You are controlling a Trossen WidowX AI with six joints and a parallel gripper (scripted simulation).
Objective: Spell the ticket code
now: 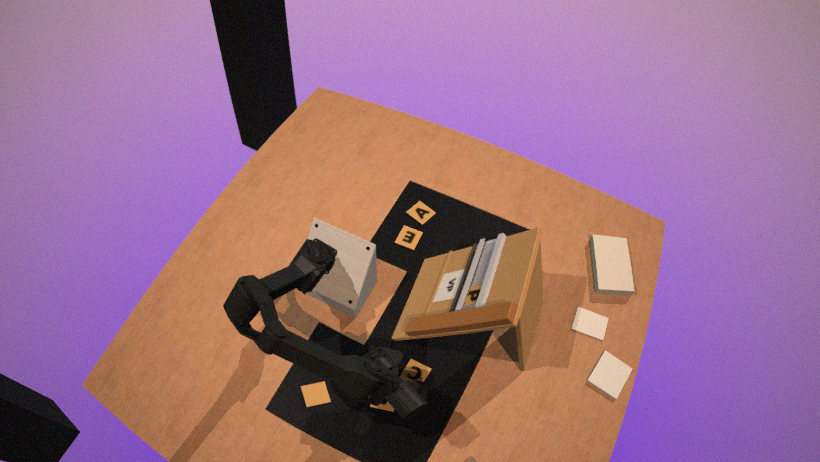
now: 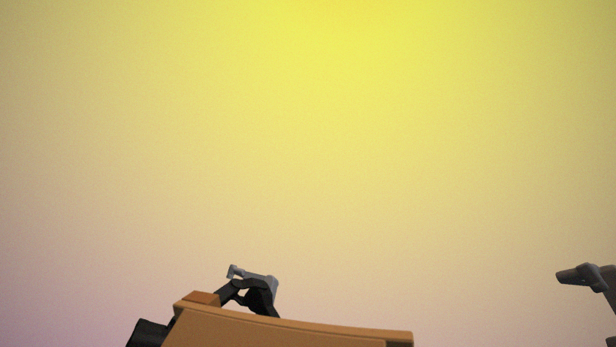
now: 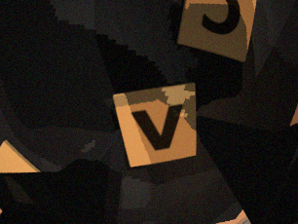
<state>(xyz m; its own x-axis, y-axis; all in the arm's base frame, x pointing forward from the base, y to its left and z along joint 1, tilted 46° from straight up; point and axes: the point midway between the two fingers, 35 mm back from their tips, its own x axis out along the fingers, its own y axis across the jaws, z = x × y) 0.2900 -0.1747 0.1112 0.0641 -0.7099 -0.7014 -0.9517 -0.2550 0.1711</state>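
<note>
The c tile lies 9 cm to the left of my gripper tip and 3 cm ahead of it. From my gripper tip the other things lie so: black mat: 21 cm to the left, 8 cm behind, 1 cm below; blank tile: 14 cm behind, 8 cm to the right; v tile: right at my gripper tip.
</note>
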